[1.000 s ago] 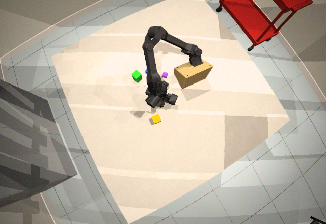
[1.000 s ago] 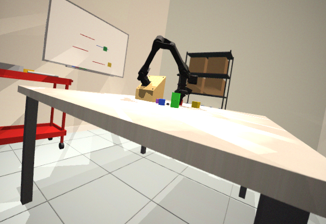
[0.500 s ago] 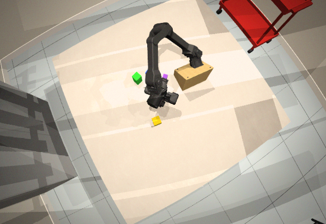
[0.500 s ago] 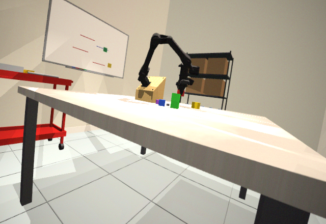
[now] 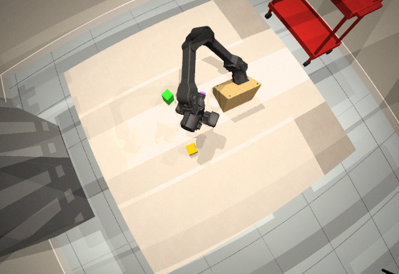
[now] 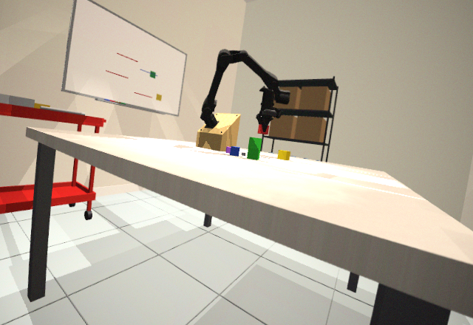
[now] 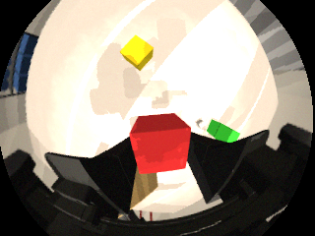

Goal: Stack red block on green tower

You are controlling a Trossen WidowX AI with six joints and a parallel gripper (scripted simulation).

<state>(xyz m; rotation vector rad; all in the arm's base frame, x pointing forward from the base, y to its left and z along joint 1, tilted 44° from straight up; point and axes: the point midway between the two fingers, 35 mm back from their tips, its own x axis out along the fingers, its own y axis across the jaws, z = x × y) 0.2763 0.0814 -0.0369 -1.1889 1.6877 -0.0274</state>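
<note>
Right now the blue block is 200 mm to the right of my gripper tip and 100 mm below it. Round my gripper tip: red block: 10 mm above; yellow block: 80 mm ahead, 110 mm to the left, 100 mm below; purple block: 90 mm behind, 130 mm to the right, 110 mm below.
</note>
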